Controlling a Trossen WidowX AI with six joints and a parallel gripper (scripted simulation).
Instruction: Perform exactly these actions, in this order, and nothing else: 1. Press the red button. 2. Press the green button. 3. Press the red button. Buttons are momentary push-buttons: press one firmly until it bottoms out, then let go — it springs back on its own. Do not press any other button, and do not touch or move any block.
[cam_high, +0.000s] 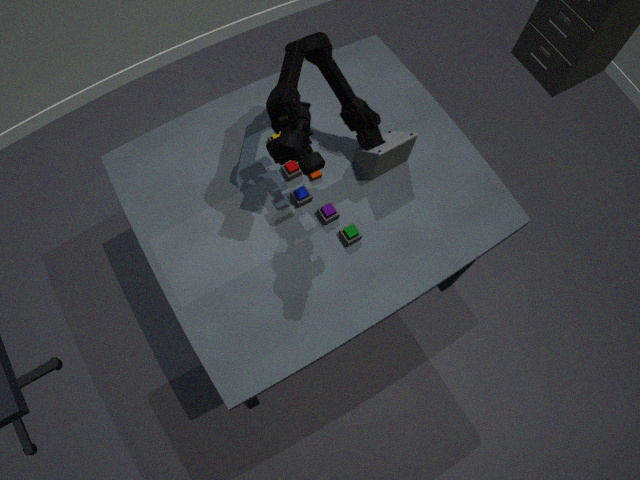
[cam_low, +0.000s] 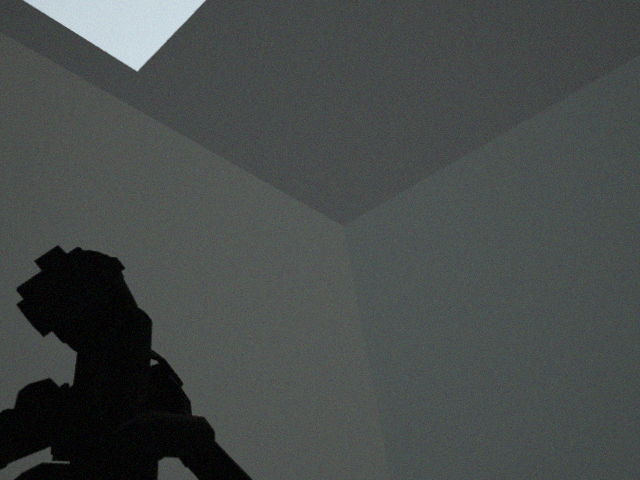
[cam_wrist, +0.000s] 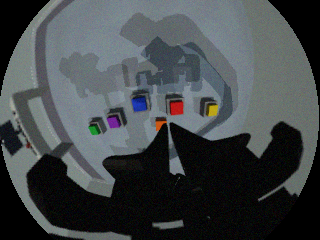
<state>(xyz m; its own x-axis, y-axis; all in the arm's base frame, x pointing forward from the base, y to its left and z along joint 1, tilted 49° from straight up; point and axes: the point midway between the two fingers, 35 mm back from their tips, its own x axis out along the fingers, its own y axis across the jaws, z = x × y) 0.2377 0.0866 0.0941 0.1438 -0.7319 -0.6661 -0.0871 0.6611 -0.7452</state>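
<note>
My gripper tip is 22 cm to the right of the green button, 10 cm above it and 7 cm past it. Also, from my gripper tip: red button: 10 cm below, 4 cm to the right, 1 cm behind; then small orange block: 12 cm below, 7 cm behind; then blue button: 10 cm below, 6 cm to the left, 1 cm ahead.
</note>
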